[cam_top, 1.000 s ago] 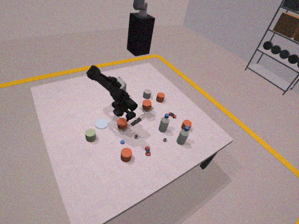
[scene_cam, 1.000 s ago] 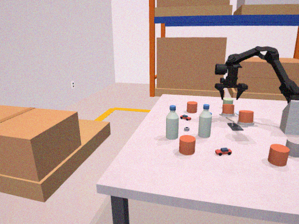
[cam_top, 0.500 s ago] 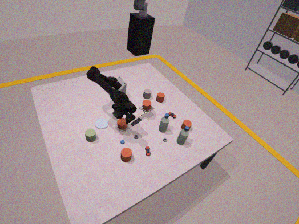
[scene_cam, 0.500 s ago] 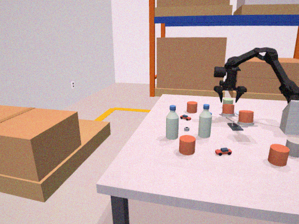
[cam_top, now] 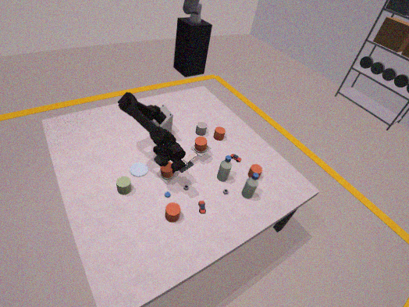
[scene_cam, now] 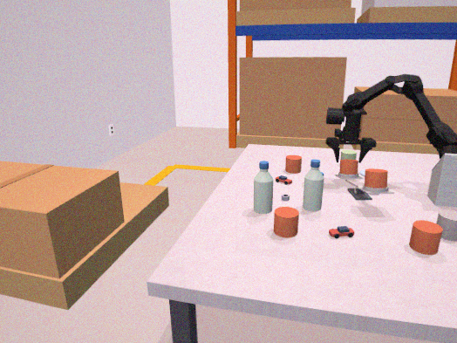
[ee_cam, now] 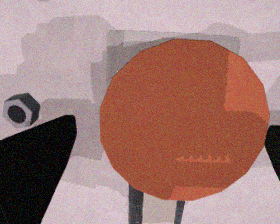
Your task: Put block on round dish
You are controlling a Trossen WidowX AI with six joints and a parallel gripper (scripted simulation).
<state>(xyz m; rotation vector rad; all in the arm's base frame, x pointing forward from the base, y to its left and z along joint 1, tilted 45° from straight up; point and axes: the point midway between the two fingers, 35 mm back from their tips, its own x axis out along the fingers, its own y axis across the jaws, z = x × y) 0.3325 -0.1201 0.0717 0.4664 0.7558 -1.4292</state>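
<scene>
Right now my gripper tip is 40 mm above the grey block. Round my gripper tip: small blue disc (100 mm ahead, 60 mm to the right, 80 mm below); pale round dish (120 mm behind, 110 mm to the right, 80 mm below); green cylinder (40 mm behind, 250 mm to the right, 50 mm below).
</scene>
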